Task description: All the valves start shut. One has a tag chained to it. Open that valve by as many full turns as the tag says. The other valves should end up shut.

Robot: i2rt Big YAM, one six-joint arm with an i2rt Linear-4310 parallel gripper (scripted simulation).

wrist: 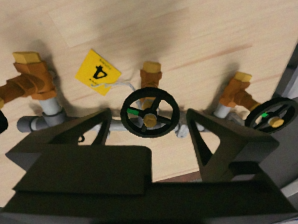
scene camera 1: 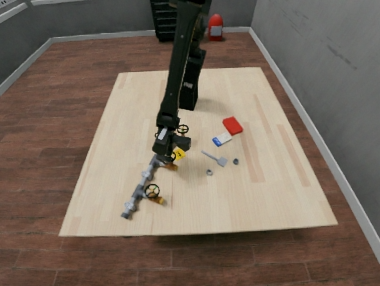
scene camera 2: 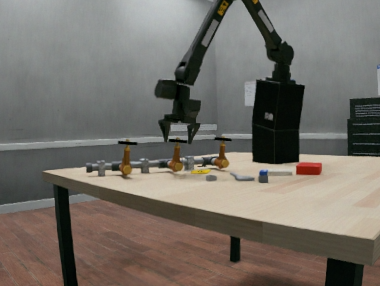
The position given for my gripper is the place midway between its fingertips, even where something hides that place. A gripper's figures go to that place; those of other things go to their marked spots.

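Labels:
My gripper (wrist: 149, 112) is 130 mm from the lens. There is also a yellow tag (wrist: 95, 70), and the tag is 230 mm from the lens.

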